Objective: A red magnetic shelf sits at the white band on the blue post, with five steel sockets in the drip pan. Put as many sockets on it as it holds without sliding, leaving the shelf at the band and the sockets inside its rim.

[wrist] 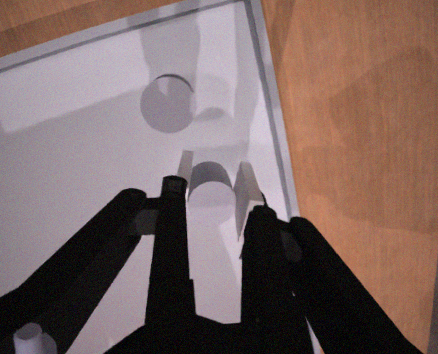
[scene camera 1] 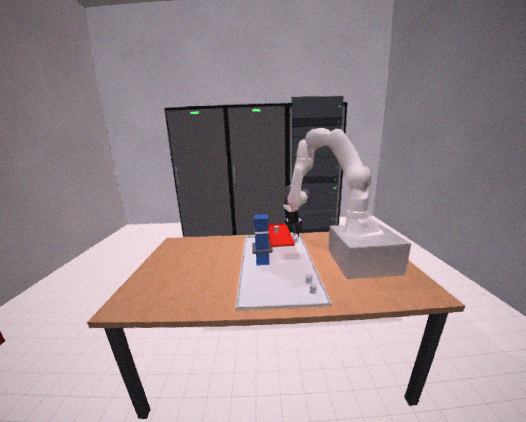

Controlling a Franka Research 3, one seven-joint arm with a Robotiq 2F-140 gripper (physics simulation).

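The red shelf (scene camera 1: 284, 240) is on the right side of the blue post (scene camera 1: 262, 223) at the white band (scene camera 1: 261, 232). One steel socket (scene camera 1: 276, 229) stands on the shelf. Two steel sockets (scene camera 1: 308, 279) (scene camera 1: 313, 289) stand in the front right of the drip pan (scene camera 1: 255, 292) (wrist: 75, 175). My gripper (scene camera 1: 294, 234) (wrist: 213, 173) is low near the pan's far right corner, shut on an upright steel socket (wrist: 212, 197), with a pad against each side. Another steel socket (wrist: 166, 106) stands just beyond it. The shelf does not show in the wrist view.
A grey bracket (scene camera 1: 262, 248) surrounds the post below the band. The pan's raised rim (wrist: 271, 107) runs close to the right finger. The wooden table (scene camera 1: 200, 280) (wrist: 360, 130) lies around the pan. A pale cylinder (wrist: 28, 340) shows at the lower left of the wrist view.
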